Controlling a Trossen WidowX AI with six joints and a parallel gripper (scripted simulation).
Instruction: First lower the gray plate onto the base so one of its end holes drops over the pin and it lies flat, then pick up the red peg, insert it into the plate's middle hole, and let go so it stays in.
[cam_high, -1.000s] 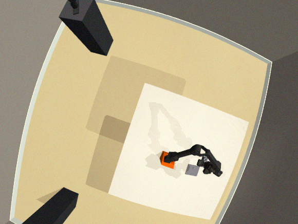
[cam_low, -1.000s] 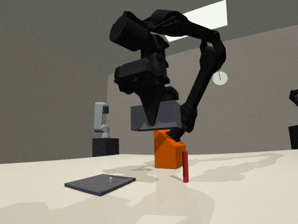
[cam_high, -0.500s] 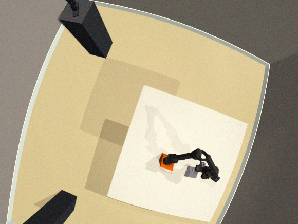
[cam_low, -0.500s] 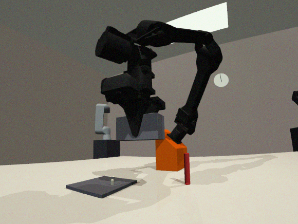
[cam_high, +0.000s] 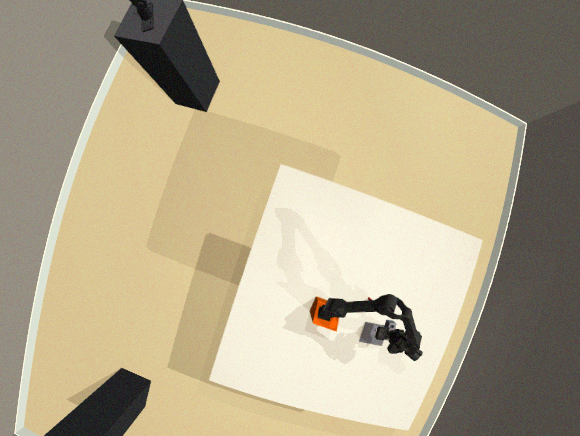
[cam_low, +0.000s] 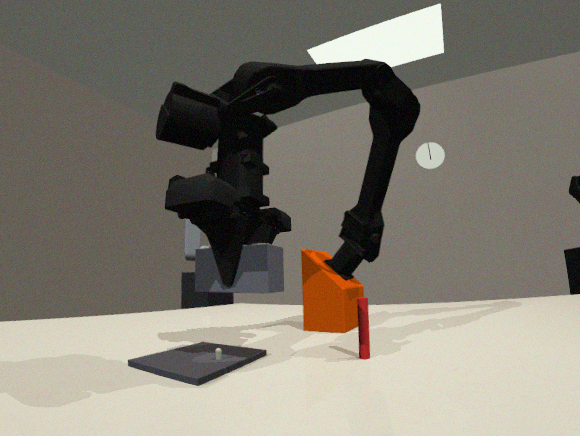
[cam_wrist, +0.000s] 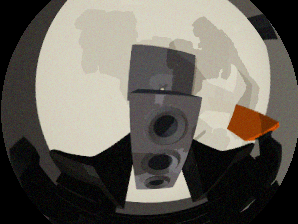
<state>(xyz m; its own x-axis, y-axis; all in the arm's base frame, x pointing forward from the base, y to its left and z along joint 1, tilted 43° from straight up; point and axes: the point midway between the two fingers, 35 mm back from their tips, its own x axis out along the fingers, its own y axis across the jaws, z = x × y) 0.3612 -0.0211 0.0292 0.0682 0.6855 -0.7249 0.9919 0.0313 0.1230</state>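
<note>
Now: the base 20 mm behind my gripper tip, 60 mm to the right of it and 90 mm below it. The rest, counted from my gripper tip: plate: 30 mm above; red peg: 120 mm behind, 110 mm to the left, 60 mm below.
</note>
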